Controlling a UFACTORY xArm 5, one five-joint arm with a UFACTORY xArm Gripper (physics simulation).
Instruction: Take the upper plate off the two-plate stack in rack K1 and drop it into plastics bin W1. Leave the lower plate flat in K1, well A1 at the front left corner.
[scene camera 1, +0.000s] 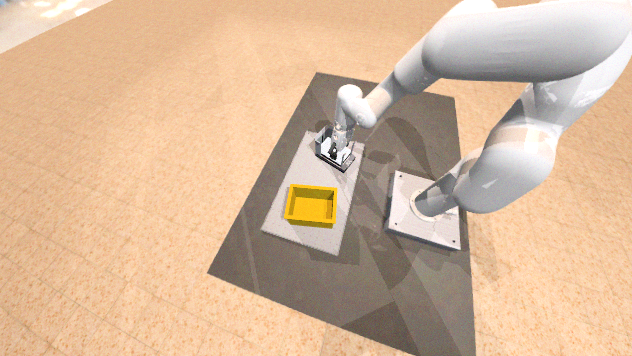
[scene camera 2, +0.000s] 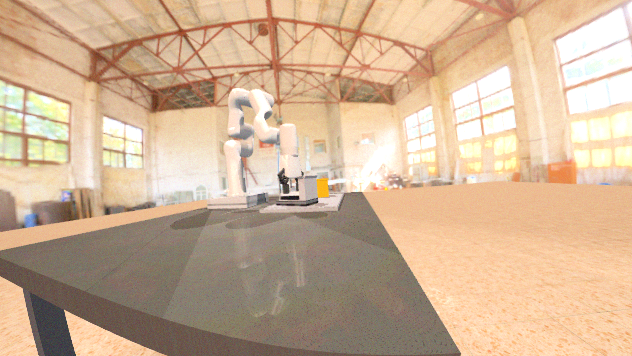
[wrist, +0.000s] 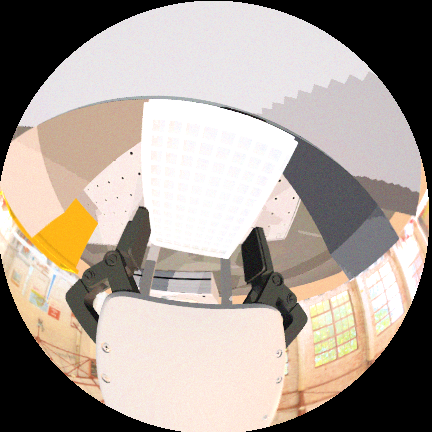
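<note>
The white plate stack (scene camera 1: 342, 160) (wrist: 215, 185) sits in rack K1 (scene camera 1: 330, 163) (scene camera 2: 297, 203), which has a dark base and tall grey walls. A plate's top with a grid of wells faces up in the wrist view; the seam between upper and lower plate and the marking of well A1 cannot be made out. My gripper (scene camera 1: 337, 152) (scene camera 2: 293, 188) (wrist: 199, 227) is open and low over the rack, its dark fingers apart with the near end of the plate between them, holding nothing. Yellow plastics bin W1 (scene camera 1: 311, 221) (scene camera 2: 323, 188) (wrist: 70, 235) stands beside the rack; its visible floor in scene camera 1 is bare.
Rack and bin stand on a light perforated board (scene camera 1: 280, 220) (scene camera 2: 325, 205) on the dark table (scene camera 1: 300, 280) (scene camera 2: 250, 280). The rack's walls rise close around the gripper. The arm's base plate (scene camera 1: 400, 220) (scene camera 2: 227, 202) is bolted down on the board's robot side.
</note>
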